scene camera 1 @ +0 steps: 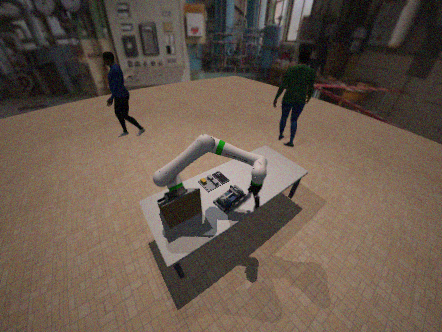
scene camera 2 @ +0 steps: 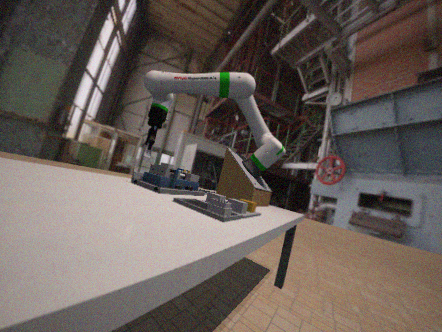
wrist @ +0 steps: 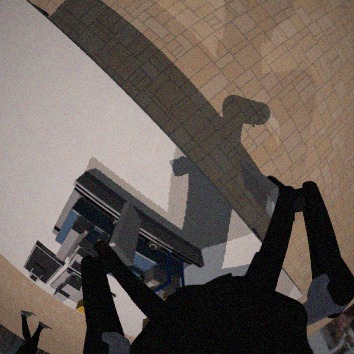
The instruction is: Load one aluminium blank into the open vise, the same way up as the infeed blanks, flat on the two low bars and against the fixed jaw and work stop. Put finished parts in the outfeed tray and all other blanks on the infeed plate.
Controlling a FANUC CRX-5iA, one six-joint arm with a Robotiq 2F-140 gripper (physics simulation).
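Places are measured from the arm's base along level axes (x ahead, y left, z up), in metres.
Where they show: gripper, fingertip midpoint: (scene camera 1: 251, 203) (scene camera 2: 145, 157) (wrist: 187, 193); arm's base, link origin: (scene camera 1: 179, 194) (scene camera 2: 249, 169).
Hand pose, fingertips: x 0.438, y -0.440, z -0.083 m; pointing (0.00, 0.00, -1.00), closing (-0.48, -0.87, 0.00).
Observation:
Things, the pixels of their top centre, and the offset from my fingertips. Level surfaces: height alone.
- grey vise, top centre: (wrist: 113, 275) (scene camera 2: 176, 169) (scene camera 1: 231, 193) dx -0.024, dy +0.222, dz -0.027 m
- infeed plate, top centre: (wrist: 79, 292) (scene camera 1: 209, 182) dx -0.032, dy +0.531, dz -0.118 m
- yellow block, top centre: (wrist: 82, 310) (scene camera 2: 247, 200) (scene camera 1: 203, 180) dx -0.075, dy +0.580, dz -0.082 m
- white table, surface height: dz -0.126 m
My gripper (scene camera 1: 256, 199) (scene camera 2: 148, 150) (wrist: 187, 193) is open and empty, pointing down above the table's long edge, beside the vise and higher than it. The blue and grey vise (scene camera 1: 231, 197) (scene camera 2: 172, 181) stands on a dark base; in the wrist view one finger overlaps it. Whether a blank lies in its jaws is too small to tell. The infeed plate (scene camera 1: 210, 187) (scene camera 2: 241, 216) carries grey blanks (scene camera 2: 217, 204) and a yellow block (scene camera 1: 203, 181) (scene camera 2: 248, 205) (wrist: 80, 306). The dark outfeed tray (scene camera 1: 220, 177) (wrist: 45, 256) lies beside that plate; a small grey shape shows on it in the wrist view.
A brown wedge-shaped box (scene camera 1: 181, 210) (scene camera 2: 230, 177) stands by the arm's base on the white table (scene camera 1: 280, 167) (scene camera 2: 100, 225) (wrist: 60, 115). A person in blue (scene camera 1: 118, 90) and a person in green (scene camera 1: 296, 90) are on the floor beyond the table. The arm casts shadows across the table and floor.

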